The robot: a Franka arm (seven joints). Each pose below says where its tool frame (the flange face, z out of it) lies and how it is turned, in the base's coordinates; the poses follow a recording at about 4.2 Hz.
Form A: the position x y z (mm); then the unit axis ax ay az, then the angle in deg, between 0 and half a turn.
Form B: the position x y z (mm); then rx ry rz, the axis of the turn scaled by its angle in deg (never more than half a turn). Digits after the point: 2 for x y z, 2 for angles.
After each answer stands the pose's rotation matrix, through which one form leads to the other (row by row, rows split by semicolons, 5 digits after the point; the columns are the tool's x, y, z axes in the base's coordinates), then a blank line. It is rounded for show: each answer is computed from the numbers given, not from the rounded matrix.
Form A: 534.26 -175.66 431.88 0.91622 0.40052 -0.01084 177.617
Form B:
534.26 -175.66 431.88 162.74 71.14 -1.93
0.67907 0.73407 -0.00320; 0.73317 -0.67844 -0.04678; -0.03651 0.02942 -0.99890

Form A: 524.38 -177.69 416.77 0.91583 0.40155 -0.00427 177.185
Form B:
524.38 -177.69 416.77 162.27 71.15 -0.76
0.67768 0.73527 0.01190; 0.73485 -0.67650 -0.04840; -0.02754 0.04155 -0.99876

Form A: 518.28 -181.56 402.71 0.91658 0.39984 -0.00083 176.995
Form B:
518.28 -181.56 402.71 162.23 70.77 -0.15
0.68047 0.73252 0.01944; 0.73243 -0.67910 -0.04871; -0.02248 0.04739 -0.99862

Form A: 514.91 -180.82 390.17 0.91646 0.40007 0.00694 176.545
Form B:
514.91 -180.82 390.17 161.80 70.63 1.23
0.68008 0.73221 0.03682; 0.73305 -0.67836 -0.04968; -0.01140 0.06078 -0.99809

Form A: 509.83 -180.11 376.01 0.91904 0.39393 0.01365 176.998
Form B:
509.83 -180.11 376.01 162.67 69.72 2.42
0.68948 0.72286 0.04570; 0.72429 -0.68848 -0.03738; 0.00444 0.05888 -0.99826

